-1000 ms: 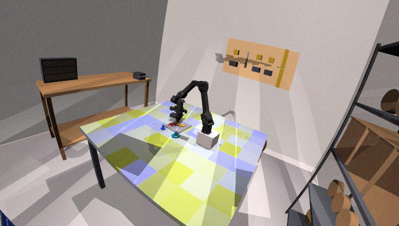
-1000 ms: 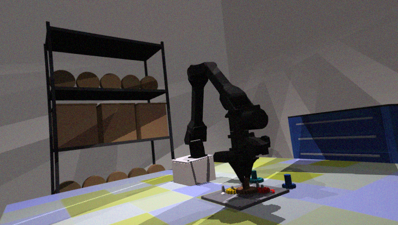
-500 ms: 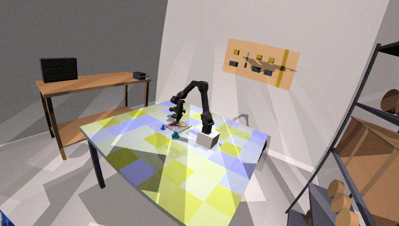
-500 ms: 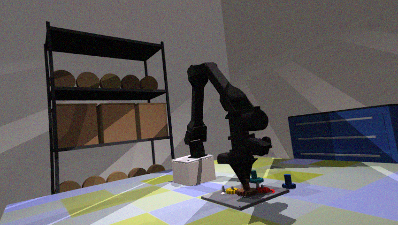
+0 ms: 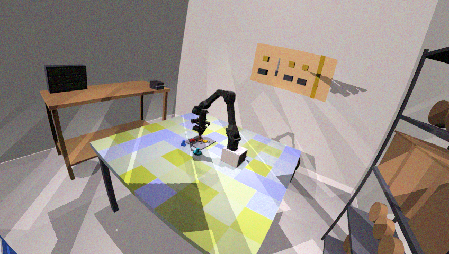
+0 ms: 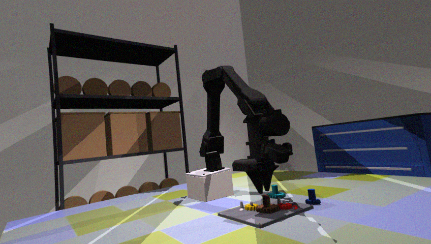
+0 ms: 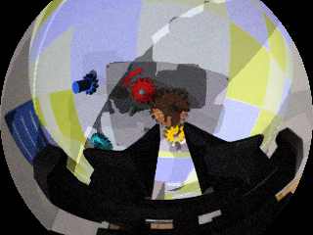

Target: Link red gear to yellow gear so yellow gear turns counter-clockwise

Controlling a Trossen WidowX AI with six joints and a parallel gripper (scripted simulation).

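Now: the brown gear 10 mm ahead of my gripper tip and 30 mm below it. From my gripper tip the other things lie so: red gear (30 mm ahead, 40 mm to the left, 40 mm below); blue gear (50 mm ahead, 150 mm to the left, 40 mm below); yellow gear (40 mm behind, 20 mm to the right, 40 mm below).
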